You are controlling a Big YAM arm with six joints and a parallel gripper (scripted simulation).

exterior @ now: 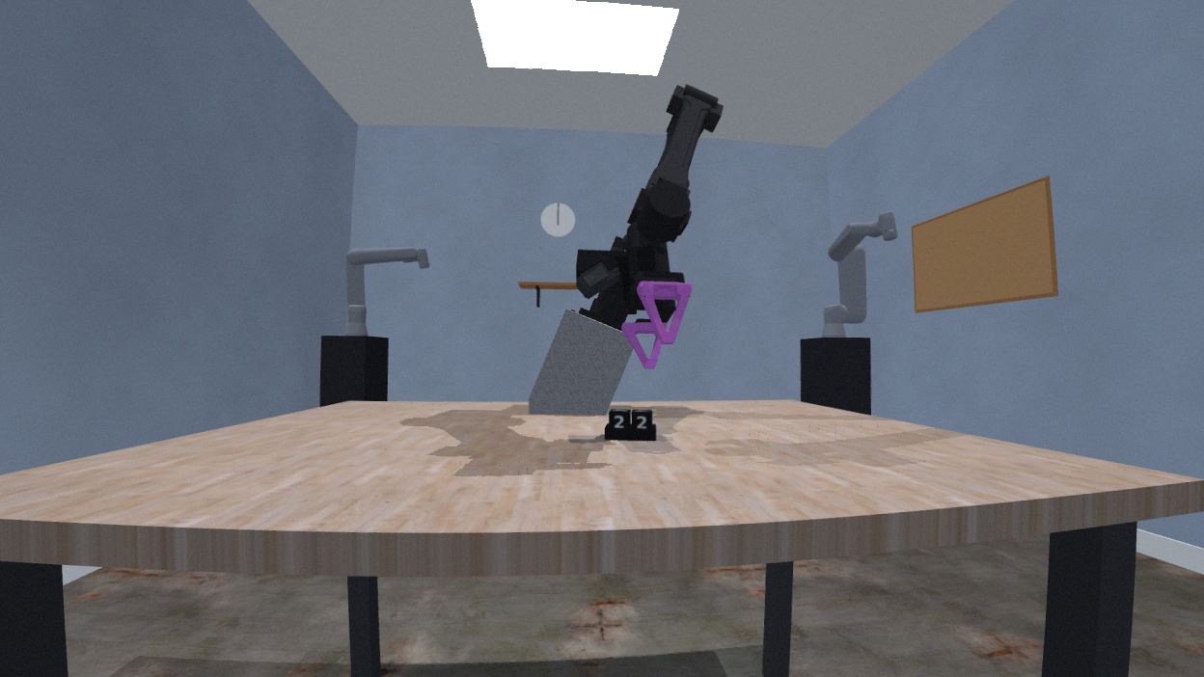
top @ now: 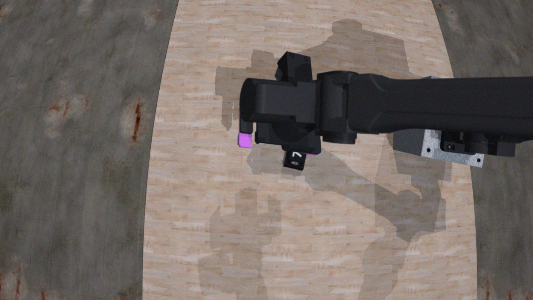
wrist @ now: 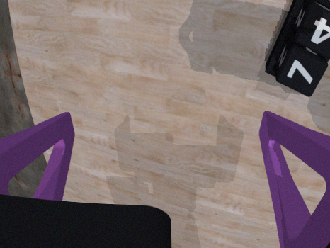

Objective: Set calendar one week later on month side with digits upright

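My gripper is now 100 mm above the black cube, 70 mm past it and 10 mm to the left of it. From my hand the other things lie so: black tray: 120 mm below, 70 mm behind, 30 mm to the right.
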